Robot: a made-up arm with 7 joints. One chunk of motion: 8 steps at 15 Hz.
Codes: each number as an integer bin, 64 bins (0 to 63) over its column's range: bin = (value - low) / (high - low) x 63, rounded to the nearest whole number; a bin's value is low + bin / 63 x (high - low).
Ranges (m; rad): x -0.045..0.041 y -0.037..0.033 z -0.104..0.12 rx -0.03..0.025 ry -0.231..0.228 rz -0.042..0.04
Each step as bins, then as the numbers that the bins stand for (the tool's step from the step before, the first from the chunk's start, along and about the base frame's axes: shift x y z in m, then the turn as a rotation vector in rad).
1 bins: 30 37 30 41 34 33
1 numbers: -0.00405 0.00411 0.00267 0.00579 0.01671 0.00095
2 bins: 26 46 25 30 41 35
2 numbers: -0.00951 0.01411 -0.01511 -0.00381 0.06771 0.00356
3 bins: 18 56 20 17 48 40
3 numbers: -0.02043 0.02522 -0.03289 -0.01516 0.11871 0.01006
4 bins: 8 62 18 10 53 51
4 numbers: -0.03408 0.03189 -0.04000 -0.02127 0.15514 0.02438
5 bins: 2 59 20 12 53 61
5 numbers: -0.04227 0.02856 -0.03289 -0.01952 0.15514 0.03740
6 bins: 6 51 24 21 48 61
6 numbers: -0.03681 0.01967 -0.01867 -0.01167 0.11871 0.03740
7 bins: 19 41 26 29 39 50
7 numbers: -0.01906 0.00856 -0.01156 -0.00468 0.05314 0.02308
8 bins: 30 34 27 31 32 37
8 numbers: -0.00405 0.00078 -0.00800 -0.00294 0.00214 0.00616
